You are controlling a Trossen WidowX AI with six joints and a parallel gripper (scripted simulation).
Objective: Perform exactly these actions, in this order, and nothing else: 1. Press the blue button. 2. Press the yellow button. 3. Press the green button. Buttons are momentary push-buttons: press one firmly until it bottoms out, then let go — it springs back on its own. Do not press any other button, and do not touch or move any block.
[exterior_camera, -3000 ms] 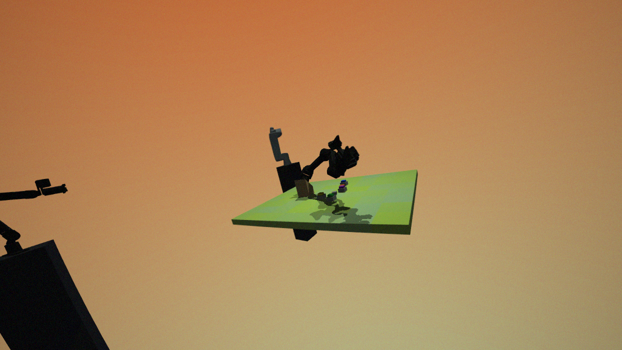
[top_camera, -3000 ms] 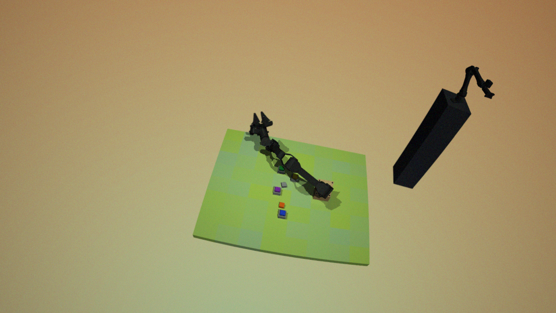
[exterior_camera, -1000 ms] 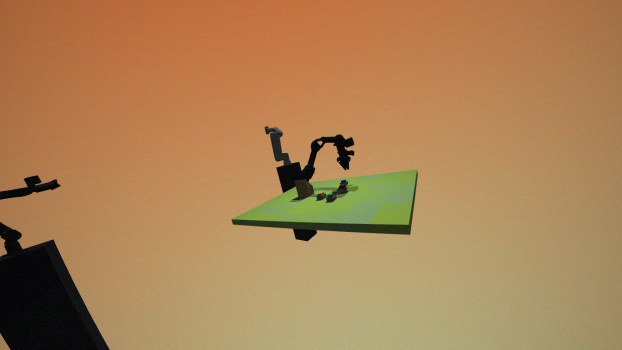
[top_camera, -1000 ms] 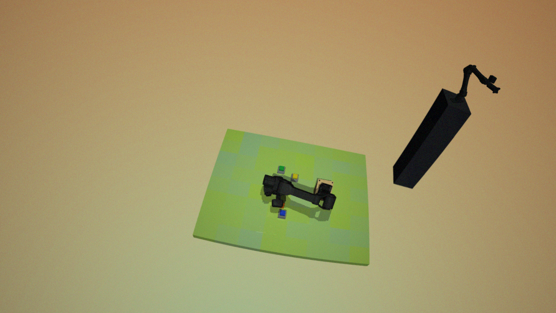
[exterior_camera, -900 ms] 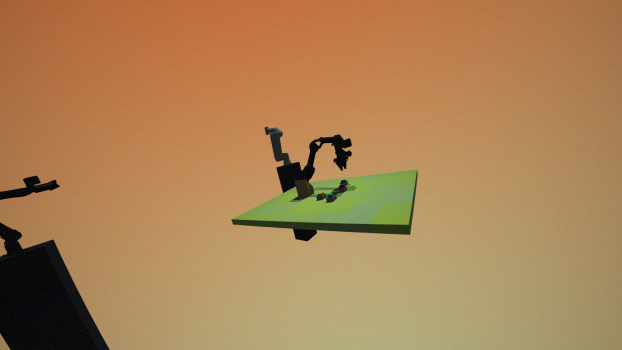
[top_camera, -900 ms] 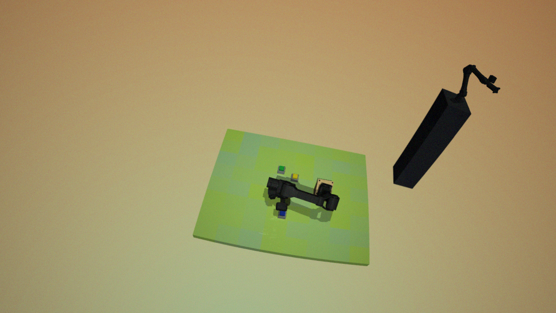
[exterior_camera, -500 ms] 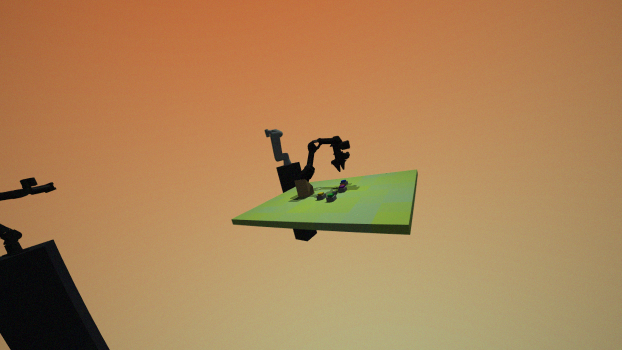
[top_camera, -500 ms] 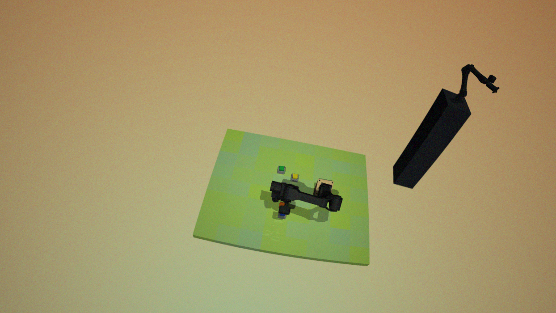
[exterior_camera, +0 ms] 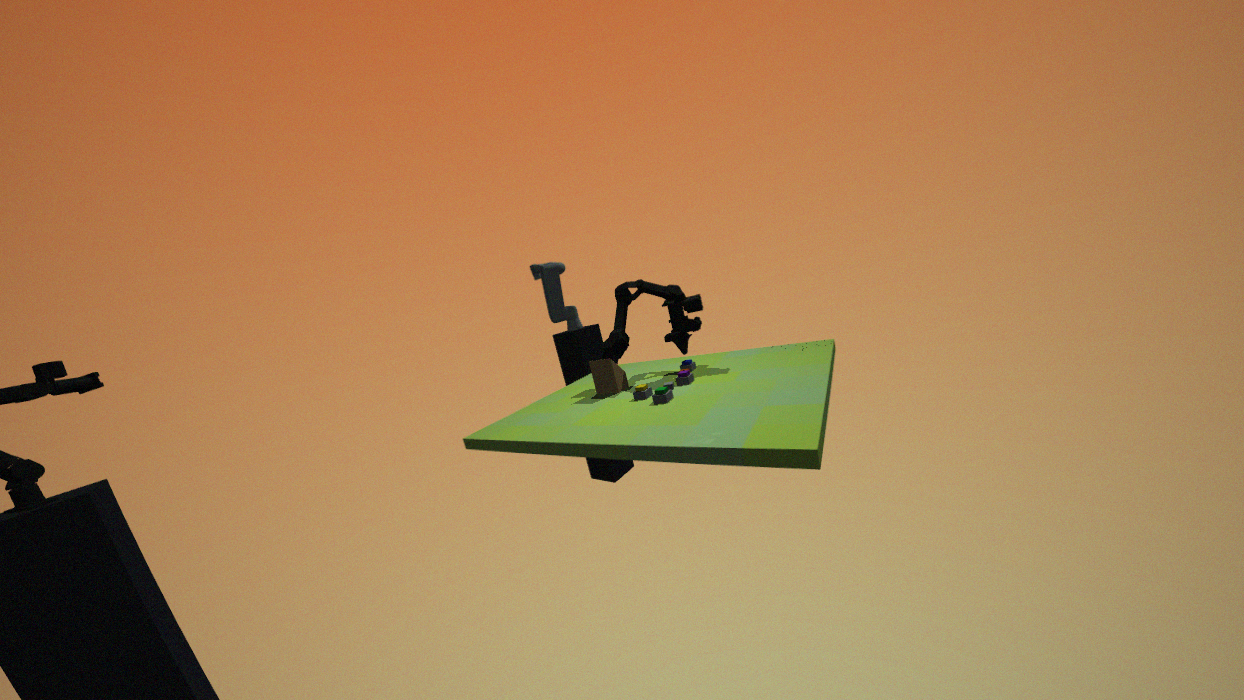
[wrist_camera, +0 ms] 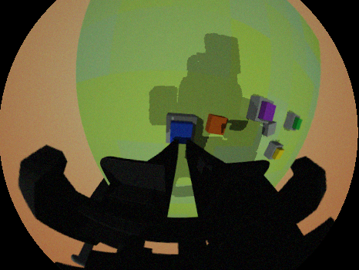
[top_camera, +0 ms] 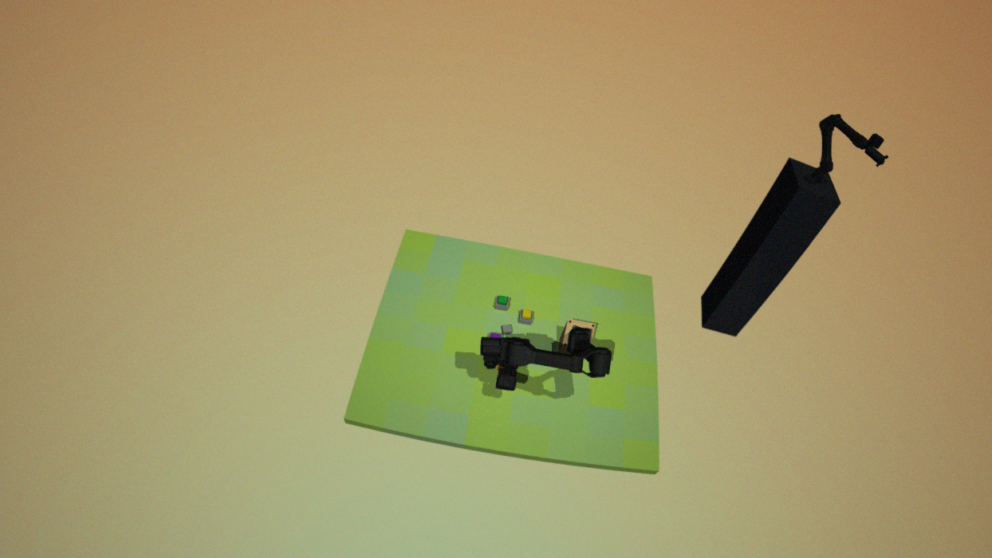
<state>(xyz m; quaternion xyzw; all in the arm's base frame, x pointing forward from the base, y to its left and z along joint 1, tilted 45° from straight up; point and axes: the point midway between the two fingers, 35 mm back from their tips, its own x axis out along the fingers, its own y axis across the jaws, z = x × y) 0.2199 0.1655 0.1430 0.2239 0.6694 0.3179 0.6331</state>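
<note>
The blue button lies 30 mm below my gripper tip. Round my gripper tip: grey block: 40 mm ahead, 220 mm to the right, 60 mm below; orange block: 20 mm ahead, 60 mm to the right, 60 mm below; purple button: 70 mm ahead, 160 mm to the right, 30 mm below.
</note>
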